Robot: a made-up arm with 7 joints.
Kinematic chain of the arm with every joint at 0, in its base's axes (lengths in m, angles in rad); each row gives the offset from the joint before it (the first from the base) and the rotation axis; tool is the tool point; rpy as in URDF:
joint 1: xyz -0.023 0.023 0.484 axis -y
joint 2: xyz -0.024 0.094 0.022 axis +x
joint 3: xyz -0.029 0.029 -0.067 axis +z
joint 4: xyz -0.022 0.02 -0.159 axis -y
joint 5: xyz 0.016 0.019 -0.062 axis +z
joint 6: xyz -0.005 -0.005 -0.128 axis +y
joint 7: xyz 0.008 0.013 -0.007 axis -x
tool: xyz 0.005 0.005 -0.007 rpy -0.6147 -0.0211 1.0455
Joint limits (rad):
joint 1: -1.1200..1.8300
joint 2: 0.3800..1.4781
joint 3: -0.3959..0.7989
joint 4: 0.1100..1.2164
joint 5: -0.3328..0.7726
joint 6: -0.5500..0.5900
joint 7: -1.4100..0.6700
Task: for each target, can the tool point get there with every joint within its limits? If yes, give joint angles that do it. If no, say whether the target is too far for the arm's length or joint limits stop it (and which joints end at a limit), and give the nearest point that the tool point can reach.
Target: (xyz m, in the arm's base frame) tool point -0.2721 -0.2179 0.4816
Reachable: no: joint limits stop it (at a limit: joint 1, joint 2, joint 3, joint 4, joint 5, joint 6, joint 7) | nearest point -0.1704 0.2154 0.2761 | short by 0.490 m
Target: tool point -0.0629 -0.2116 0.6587
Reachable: no: joint limits stop it (at a limit: joint 1, joint 2, joint 3, joint 4, joint 5, joint 6, joint 7) | nearest point 0.1613 0.2154 0.6601 | short by 0.482 m
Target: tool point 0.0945 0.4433 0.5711
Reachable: yes | joints 1.4571 1.0241 -0.1269 0.8844 0.6475 0.1446 0.4852
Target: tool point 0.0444 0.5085 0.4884
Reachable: yes | joints 0.9508 1.1173 0.2249 0.5933 0.1199 0.0929 0.0347
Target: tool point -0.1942 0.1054 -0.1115
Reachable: no: too far | nearest point -0.1160 0.2852 0.1605 | short by 0.335 m
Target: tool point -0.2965 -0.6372 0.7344
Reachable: no: too far | nearest point 0.1613 0.2154 0.6601 | short by 0.971 m
